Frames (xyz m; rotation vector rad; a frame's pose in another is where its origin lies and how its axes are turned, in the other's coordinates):
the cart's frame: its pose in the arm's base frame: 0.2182 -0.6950 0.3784 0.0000 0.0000 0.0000
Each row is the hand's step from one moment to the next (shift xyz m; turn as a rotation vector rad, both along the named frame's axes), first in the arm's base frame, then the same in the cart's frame.
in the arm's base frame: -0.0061 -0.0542 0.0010 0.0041 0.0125 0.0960
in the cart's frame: -0.0061 -0.0542 0.0010 0.0041 0.0125 0.0960
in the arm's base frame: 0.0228 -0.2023 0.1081 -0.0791 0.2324 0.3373
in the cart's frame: 0.0228 -0.2023 0.1081 -0.0791 0.2324 0.3373
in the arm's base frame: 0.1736 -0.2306 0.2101 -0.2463 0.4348 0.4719
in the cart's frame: 0.1736 -0.2306 0.2101 -0.2463 0.4348 0.4719
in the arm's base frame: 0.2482 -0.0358 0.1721 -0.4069 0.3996 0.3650
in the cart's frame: 0.2482 -0.0358 0.1721 -0.4069 0.3996 0.3650
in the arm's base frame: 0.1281 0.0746 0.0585 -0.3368 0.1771 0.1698
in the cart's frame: 0.1281 0.0746 0.0585 -0.3368 0.1771 0.1698
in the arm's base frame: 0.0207 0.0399 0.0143 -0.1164 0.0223 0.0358
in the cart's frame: 0.0207 0.0399 0.0143 -0.1164 0.0223 0.0358
